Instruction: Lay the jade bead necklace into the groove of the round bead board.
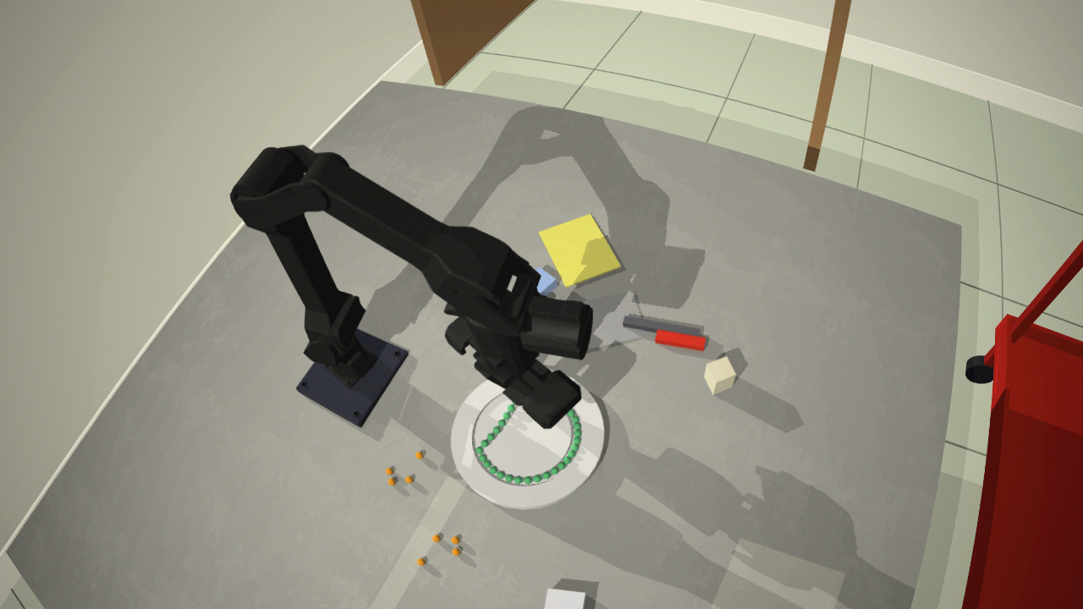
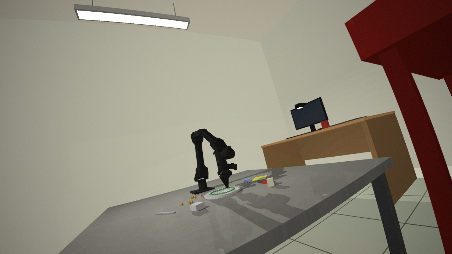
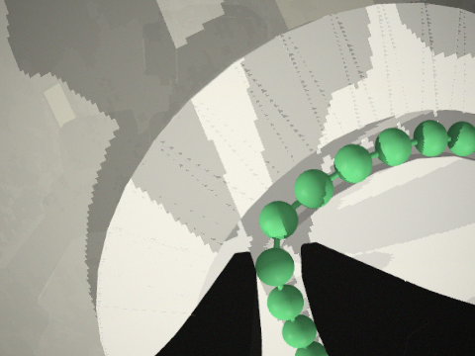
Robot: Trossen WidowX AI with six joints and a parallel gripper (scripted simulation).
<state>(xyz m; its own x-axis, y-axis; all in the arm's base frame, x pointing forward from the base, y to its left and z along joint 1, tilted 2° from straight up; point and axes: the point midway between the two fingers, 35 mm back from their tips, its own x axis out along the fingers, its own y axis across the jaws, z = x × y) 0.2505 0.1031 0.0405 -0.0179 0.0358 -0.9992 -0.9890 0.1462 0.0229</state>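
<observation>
Right now the inner disc is 40 mm to the right of my gripper tip, 40 mm ahead of it and 10 mm below it. From my gripper tip the other things lie so: blue cube: 160 mm to the left, 90 mm behind, 10 mm below; grey sheet: 160 mm to the left, 20 mm below, 20 mm ahead; bead board: 40 mm to the right, 40 mm ahead, 10 mm below.
</observation>
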